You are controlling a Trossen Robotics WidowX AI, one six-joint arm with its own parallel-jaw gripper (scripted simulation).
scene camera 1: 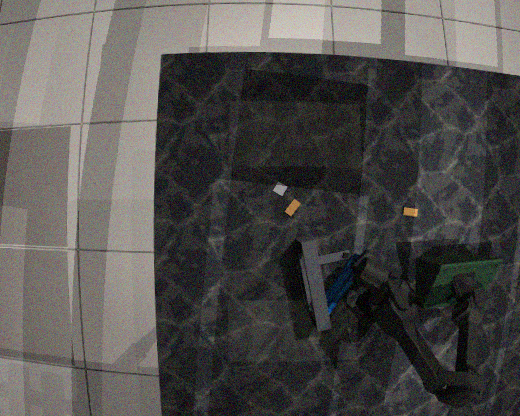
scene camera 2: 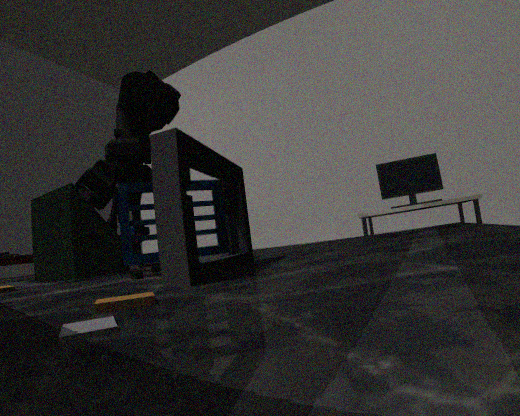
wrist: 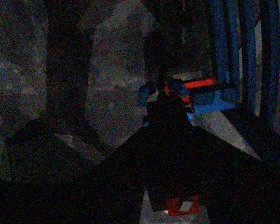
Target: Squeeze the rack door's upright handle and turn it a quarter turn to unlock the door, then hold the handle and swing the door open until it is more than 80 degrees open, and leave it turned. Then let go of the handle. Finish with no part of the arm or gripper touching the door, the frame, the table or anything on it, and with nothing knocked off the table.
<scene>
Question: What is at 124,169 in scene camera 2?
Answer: My gripper.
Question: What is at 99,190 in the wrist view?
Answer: My gripper.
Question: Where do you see a blue slatted door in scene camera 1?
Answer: At 342,283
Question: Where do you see a blue slatted door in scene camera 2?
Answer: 128,235
</scene>
